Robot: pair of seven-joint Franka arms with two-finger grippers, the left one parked.
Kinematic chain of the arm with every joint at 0, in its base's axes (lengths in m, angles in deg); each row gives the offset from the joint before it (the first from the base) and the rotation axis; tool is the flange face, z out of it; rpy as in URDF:
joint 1: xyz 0 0 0.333 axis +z
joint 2: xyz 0 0 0 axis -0.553 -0.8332 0
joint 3: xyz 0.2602 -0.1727 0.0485 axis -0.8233 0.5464 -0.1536
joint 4: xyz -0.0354 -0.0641 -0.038 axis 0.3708 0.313 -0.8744
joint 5: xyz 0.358 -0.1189 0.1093 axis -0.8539 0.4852 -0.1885
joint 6: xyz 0 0 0 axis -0.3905 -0.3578 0.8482
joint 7: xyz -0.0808 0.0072 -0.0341 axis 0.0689 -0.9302 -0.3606
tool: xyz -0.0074 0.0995 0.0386 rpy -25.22 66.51 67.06
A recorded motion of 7 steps. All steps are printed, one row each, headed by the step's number.
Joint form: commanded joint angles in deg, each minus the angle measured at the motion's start. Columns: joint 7, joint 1, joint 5, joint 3, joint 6, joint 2, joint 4.
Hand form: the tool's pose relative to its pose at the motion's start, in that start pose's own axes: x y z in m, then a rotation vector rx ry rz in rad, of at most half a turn. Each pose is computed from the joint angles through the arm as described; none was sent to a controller.
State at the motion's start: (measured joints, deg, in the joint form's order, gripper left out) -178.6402 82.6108 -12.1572 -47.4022 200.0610 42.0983 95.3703
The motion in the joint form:
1: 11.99 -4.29 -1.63 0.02 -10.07 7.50 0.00
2: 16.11 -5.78 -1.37 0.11 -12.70 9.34 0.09
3: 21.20 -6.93 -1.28 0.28 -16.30 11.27 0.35
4: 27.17 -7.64 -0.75 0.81 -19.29 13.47 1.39
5: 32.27 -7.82 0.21 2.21 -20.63 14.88 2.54
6: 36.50 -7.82 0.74 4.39 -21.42 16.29 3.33
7: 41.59 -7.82 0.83 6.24 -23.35 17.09 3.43
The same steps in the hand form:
1: 0.0427 -0.0142 -0.0754 -0.0549 -0.0557 -0.1207
2: 0.0601 -0.0168 -0.0935 -0.0679 -0.0619 -0.1708
3: 0.0749 -0.0149 -0.1101 -0.0983 -0.0729 -0.2411
4: 0.0901 -0.0099 -0.1250 -0.1252 -0.0791 -0.3304
5: 0.1090 -0.0071 -0.1331 -0.1380 -0.0679 -0.4016
6: 0.1325 -0.0075 -0.1457 -0.1340 -0.0566 -0.4454
7: 0.1510 -0.0066 -0.1548 -0.1484 -0.0583 -0.5067

